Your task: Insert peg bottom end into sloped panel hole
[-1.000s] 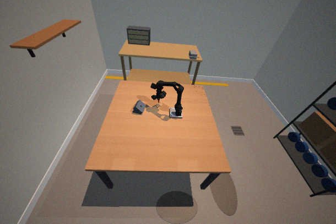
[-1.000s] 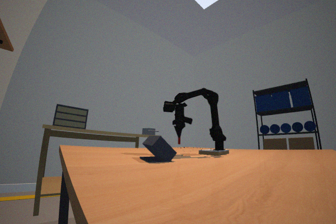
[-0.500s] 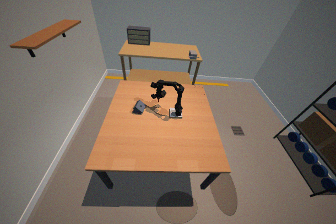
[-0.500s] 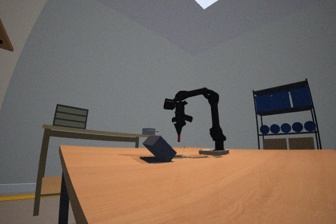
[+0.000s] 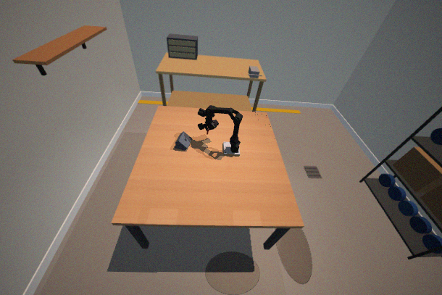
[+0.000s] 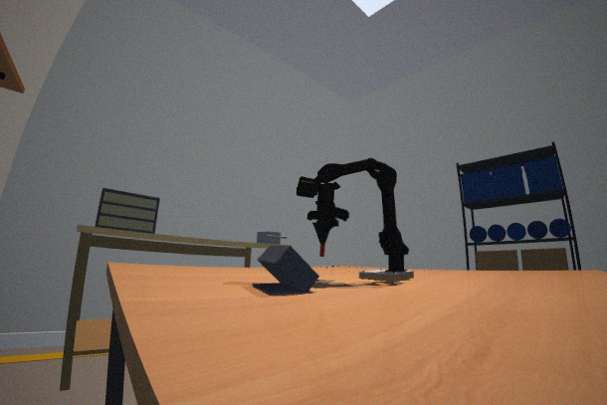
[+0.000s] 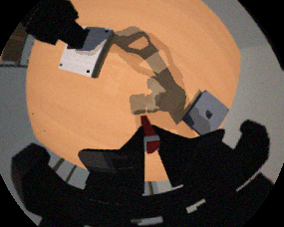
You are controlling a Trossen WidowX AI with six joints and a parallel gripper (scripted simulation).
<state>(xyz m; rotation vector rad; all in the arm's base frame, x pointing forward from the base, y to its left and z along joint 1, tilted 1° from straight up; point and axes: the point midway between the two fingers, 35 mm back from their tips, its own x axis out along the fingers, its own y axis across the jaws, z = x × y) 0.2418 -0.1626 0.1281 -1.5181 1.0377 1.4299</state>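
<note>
The sloped panel lies 22 cm ahead of my gripper tip, 7 cm below it and 5 cm to the left of it. The rest, counted from my gripper tip: red peg: 2 cm above.
</note>
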